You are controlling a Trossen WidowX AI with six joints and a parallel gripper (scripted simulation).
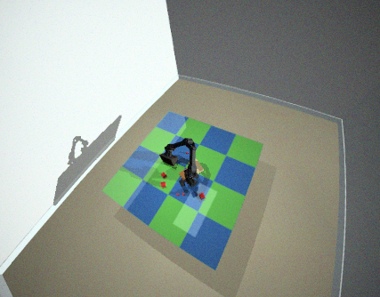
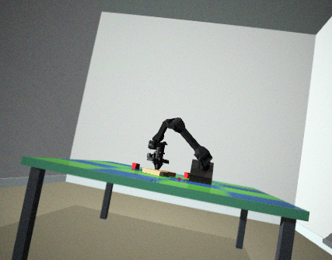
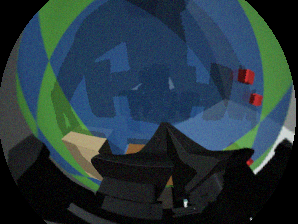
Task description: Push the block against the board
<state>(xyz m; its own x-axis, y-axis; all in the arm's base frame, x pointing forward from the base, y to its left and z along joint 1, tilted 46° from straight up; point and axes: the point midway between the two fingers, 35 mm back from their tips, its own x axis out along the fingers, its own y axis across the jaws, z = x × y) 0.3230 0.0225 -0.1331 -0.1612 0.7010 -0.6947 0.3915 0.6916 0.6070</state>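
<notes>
Right now my gripper tip is 80 mm past the brown square block, 40 mm to the right of it and 10 mm below it. The rest, counted from my gripper tip: pale tan board (170 mm to the left, 50 mm behind, 10 mm above).
</notes>
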